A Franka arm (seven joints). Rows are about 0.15 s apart.
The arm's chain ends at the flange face. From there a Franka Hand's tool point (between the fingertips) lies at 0.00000 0.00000 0.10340 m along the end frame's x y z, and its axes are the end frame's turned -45 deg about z.
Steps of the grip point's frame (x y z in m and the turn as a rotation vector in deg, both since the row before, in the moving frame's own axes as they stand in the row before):
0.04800 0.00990 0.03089 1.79 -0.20 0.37
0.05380 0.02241 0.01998 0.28 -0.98 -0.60
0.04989 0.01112 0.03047 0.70 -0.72 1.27
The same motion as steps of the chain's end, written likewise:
0.04347 -0.02490 0.03094 1.12 -1.41 0.37
0.05549 -0.02310 0.02000 -0.49 -0.89 -0.60
0.04495 -0.02742 0.03049 -0.01 -1.00 1.27

